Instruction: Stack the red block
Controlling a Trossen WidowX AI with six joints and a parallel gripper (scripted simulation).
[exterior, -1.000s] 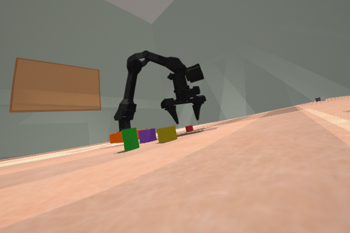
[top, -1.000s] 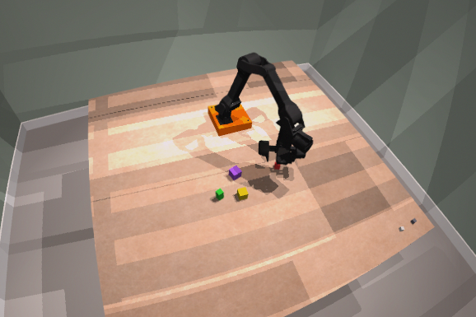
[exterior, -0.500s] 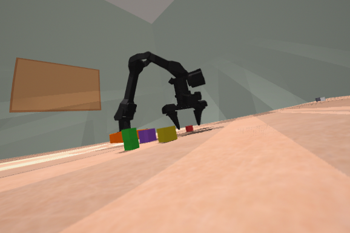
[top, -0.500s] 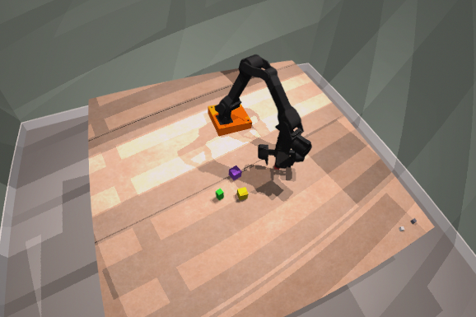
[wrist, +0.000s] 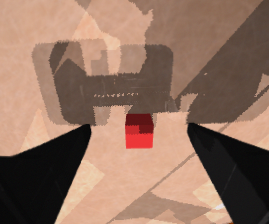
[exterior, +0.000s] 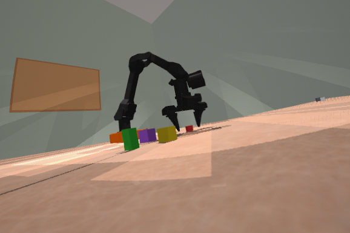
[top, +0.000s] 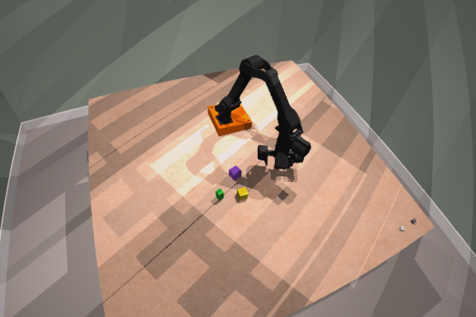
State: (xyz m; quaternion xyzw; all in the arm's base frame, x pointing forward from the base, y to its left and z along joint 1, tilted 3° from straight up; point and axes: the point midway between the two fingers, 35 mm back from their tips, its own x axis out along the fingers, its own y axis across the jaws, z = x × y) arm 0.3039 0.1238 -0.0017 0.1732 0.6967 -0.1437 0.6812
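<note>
Right now the yellow block is 190 mm to the right of my gripper tip, 80 mm ahead of it and 10 mm above it. Round my gripper tip: red block (right at my gripper tip); purple block (180 mm to the right, 20 mm behind, 10 mm above).
</note>
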